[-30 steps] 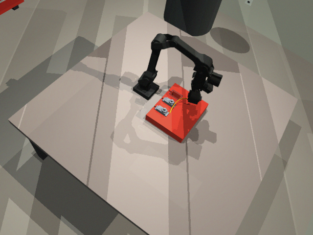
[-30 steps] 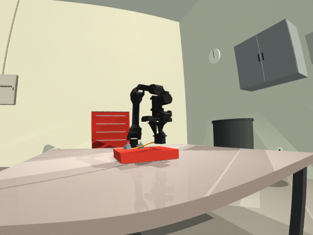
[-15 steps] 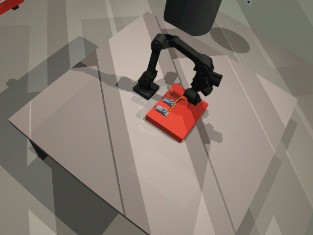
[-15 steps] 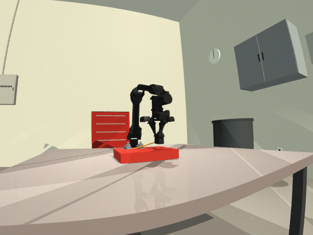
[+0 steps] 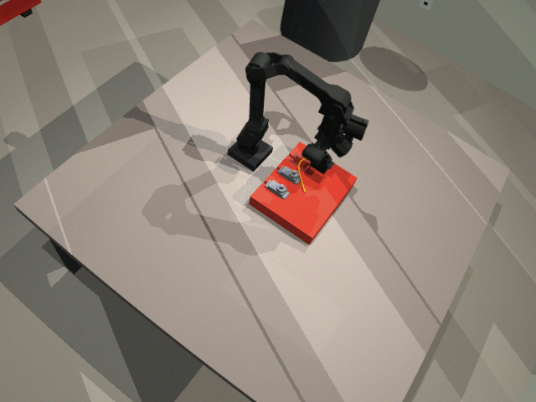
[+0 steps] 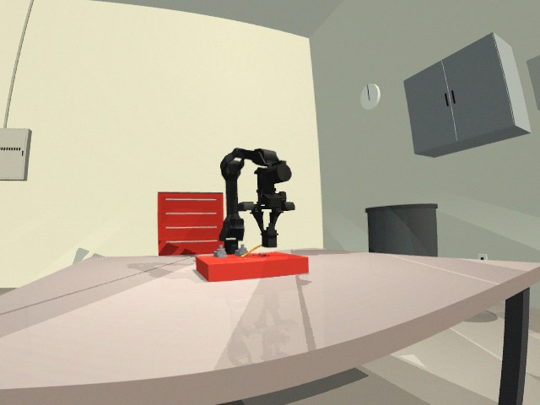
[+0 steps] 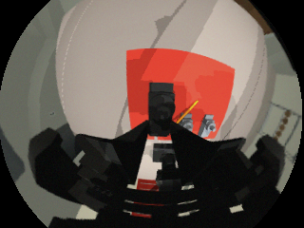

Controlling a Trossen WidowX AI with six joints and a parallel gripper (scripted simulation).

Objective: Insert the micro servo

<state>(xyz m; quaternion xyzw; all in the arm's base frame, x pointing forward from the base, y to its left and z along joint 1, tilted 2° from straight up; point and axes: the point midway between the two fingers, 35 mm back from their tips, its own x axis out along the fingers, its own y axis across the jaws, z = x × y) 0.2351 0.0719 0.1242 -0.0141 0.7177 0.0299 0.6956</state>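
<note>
Right now my gripper tip is 100 mm above the red deck, 70 mm to the left of it and 60 mm short of it.
</note>
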